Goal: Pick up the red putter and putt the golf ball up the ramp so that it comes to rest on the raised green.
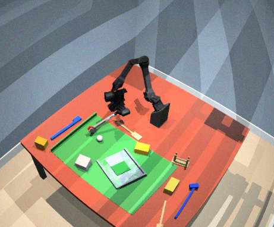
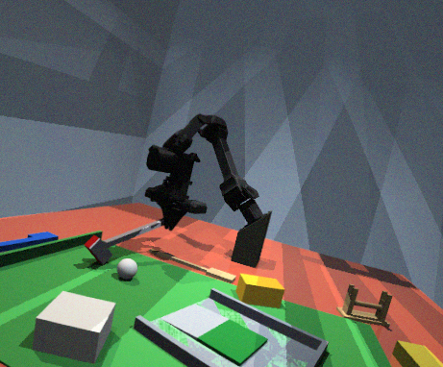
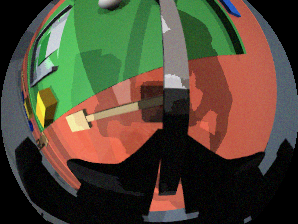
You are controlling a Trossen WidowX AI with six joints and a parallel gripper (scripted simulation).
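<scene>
My gripper tip is now 110 mm short of the red putter and 20 mm to the left of it. From my gripper tip the other things lie so: dark green wall: 320 mm ahead, 140 mm to the right, 60 mm below; then white block: 440 mm ahead, 120 mm to the left, 50 mm below; then white golf ball: 220 mm ahead, 50 mm below, 40 mm to the left.
</scene>
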